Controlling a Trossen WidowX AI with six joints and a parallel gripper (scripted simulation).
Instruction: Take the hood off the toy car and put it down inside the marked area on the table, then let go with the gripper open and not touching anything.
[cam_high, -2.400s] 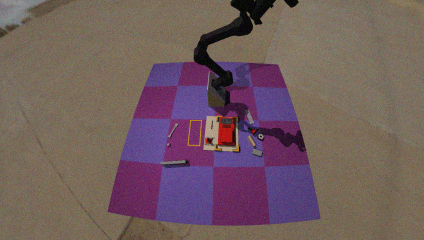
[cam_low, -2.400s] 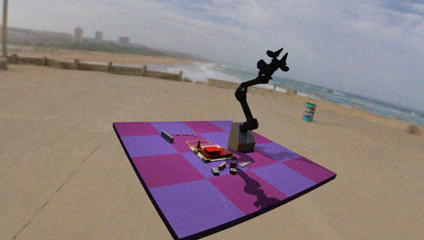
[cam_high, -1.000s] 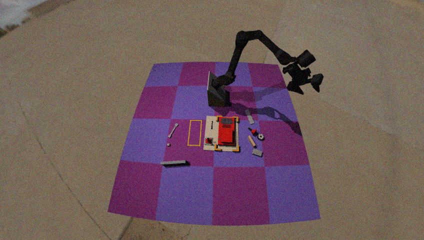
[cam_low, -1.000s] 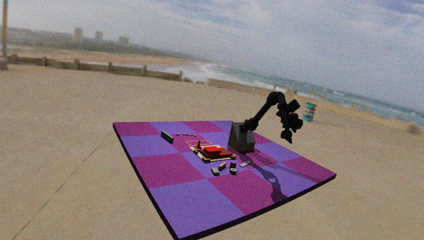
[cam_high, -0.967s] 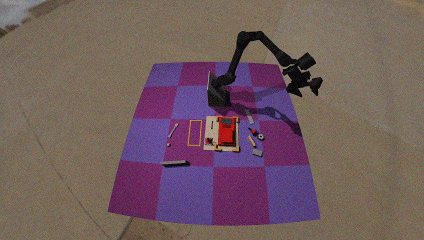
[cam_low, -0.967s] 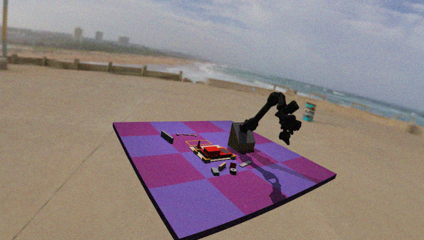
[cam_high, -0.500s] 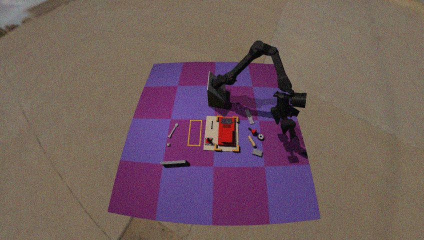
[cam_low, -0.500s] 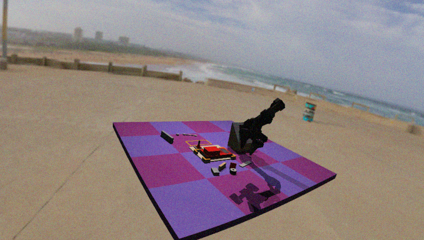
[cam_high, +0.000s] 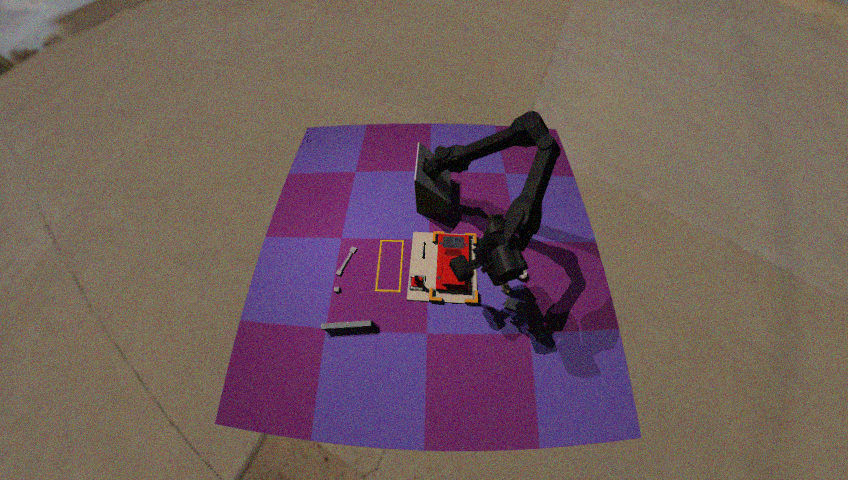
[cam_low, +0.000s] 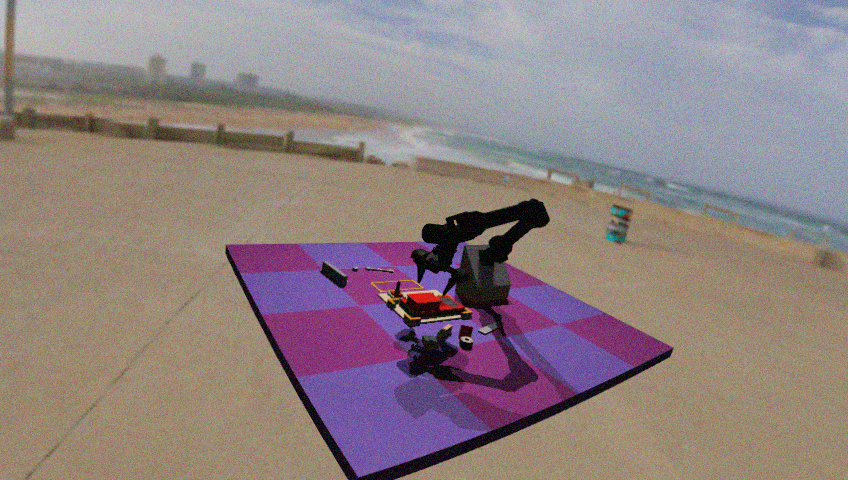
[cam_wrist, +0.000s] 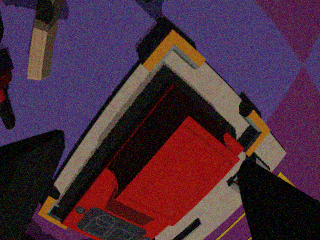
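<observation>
Now: the hood 2 cm behind my gripper tip, 6 cm to the right of it and 7 cm below it. The rest, counted from my gripper tip: grey engine block 2 cm behind, 6 cm to the right, 8 cm below; then wheel 5 cm behind, 17 cm to the left, 10 cm below; then tan stick 1 cm behind, 11 cm to the left, 10 cm below.
</observation>
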